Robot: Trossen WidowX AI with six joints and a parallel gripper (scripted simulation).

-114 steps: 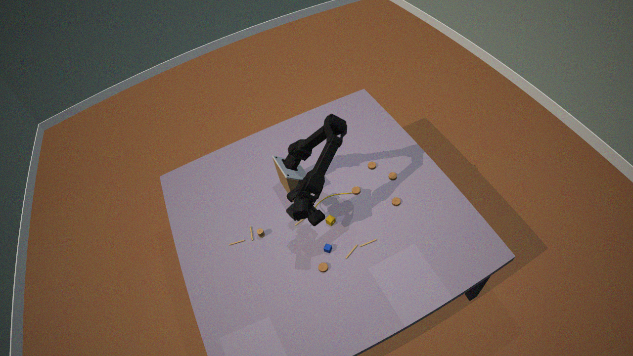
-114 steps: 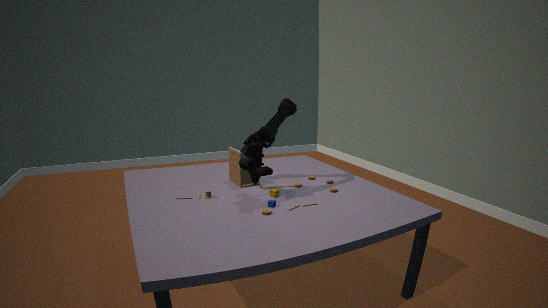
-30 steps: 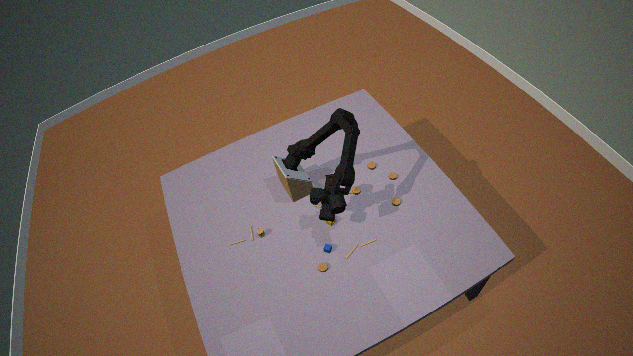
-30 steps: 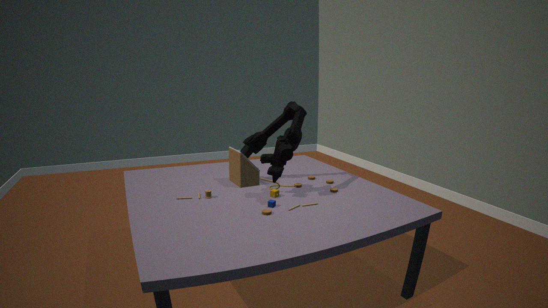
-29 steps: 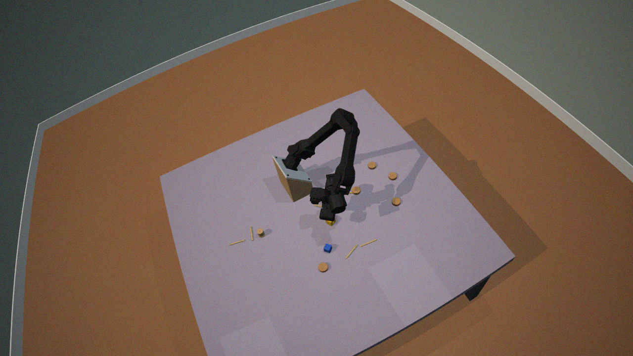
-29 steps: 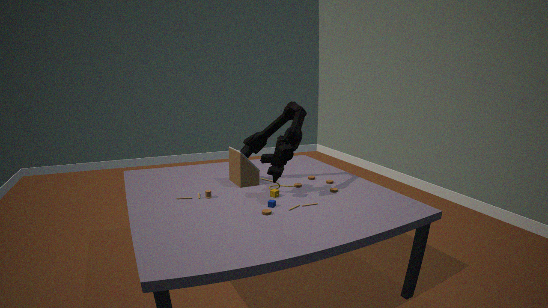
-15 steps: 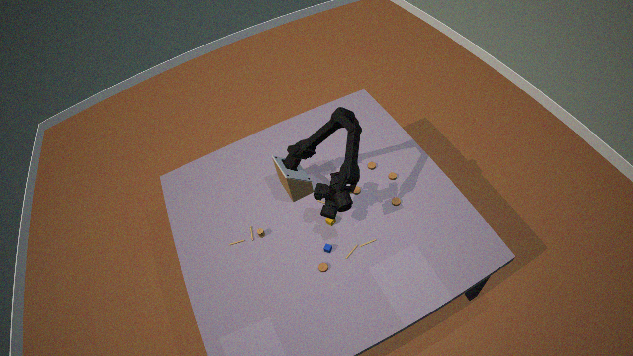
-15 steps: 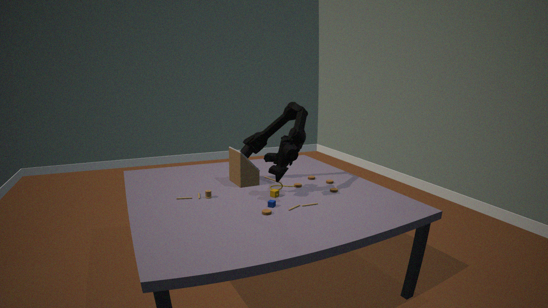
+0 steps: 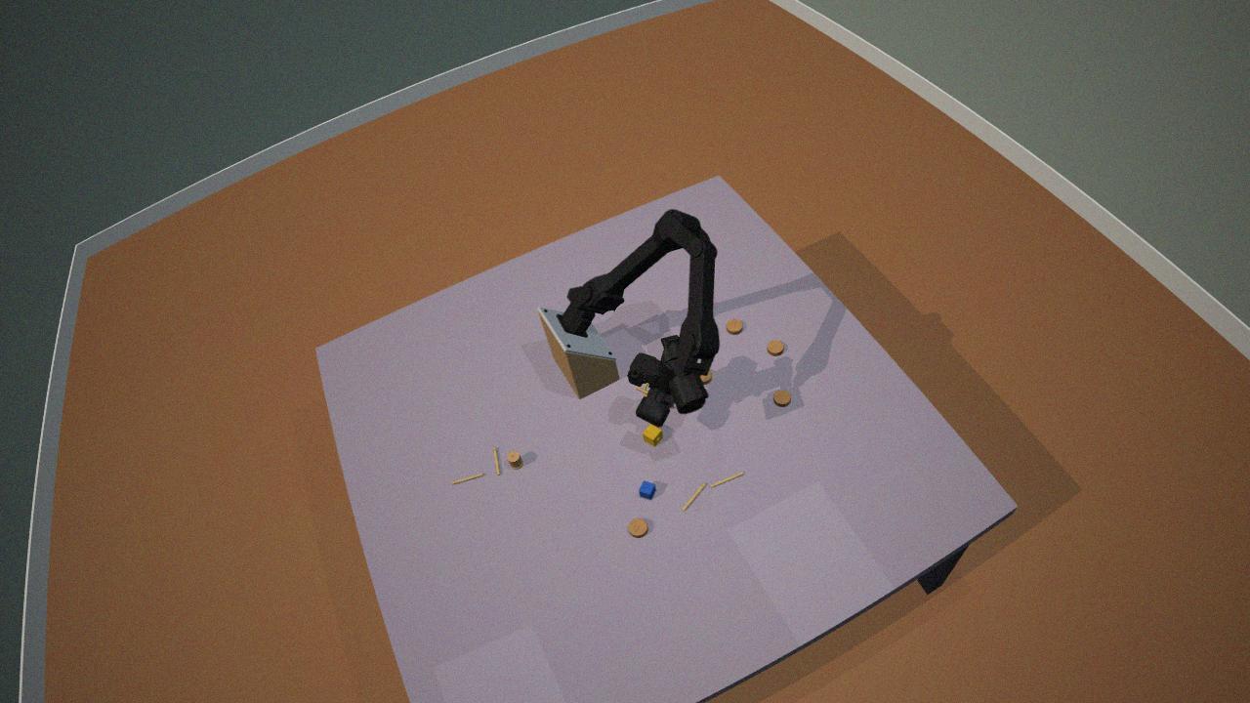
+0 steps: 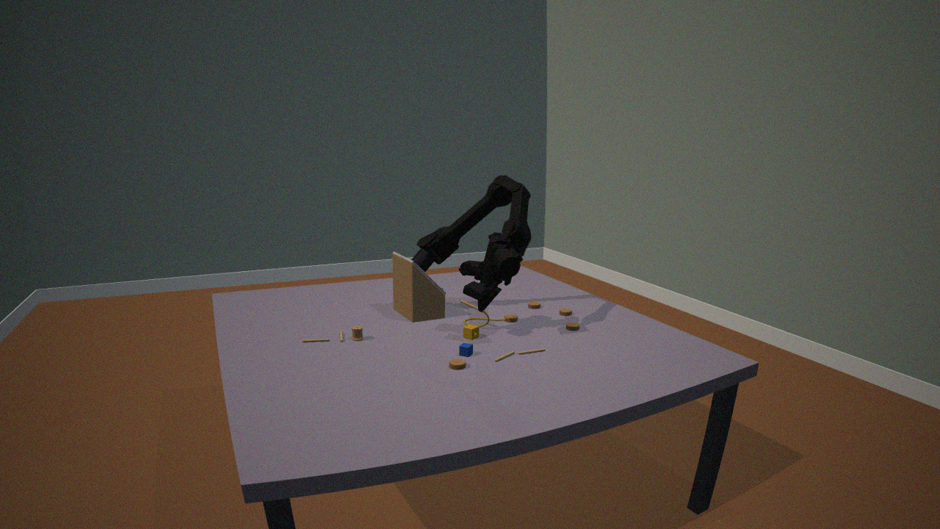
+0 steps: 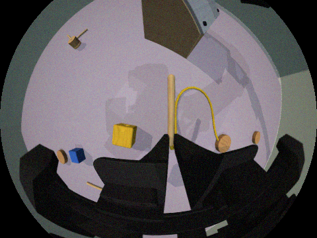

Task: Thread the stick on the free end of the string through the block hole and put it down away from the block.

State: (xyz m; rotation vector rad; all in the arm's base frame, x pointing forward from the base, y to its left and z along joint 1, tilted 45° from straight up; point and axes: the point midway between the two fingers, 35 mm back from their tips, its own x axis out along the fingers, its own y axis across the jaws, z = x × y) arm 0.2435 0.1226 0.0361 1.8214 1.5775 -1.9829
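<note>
The yellow block is 40 mm ahead of my gripper tip, 50 mm to the right of it and 40 mm below it. Also, from my gripper tip: blue cube (160 mm ahead, 120 mm to the right, 50 mm below); round wooden button (50 mm behind, 130 mm to the left, 50 mm below); thin wooden stick (10 mm behind, 10 mm to the right, 10 mm above).
</note>
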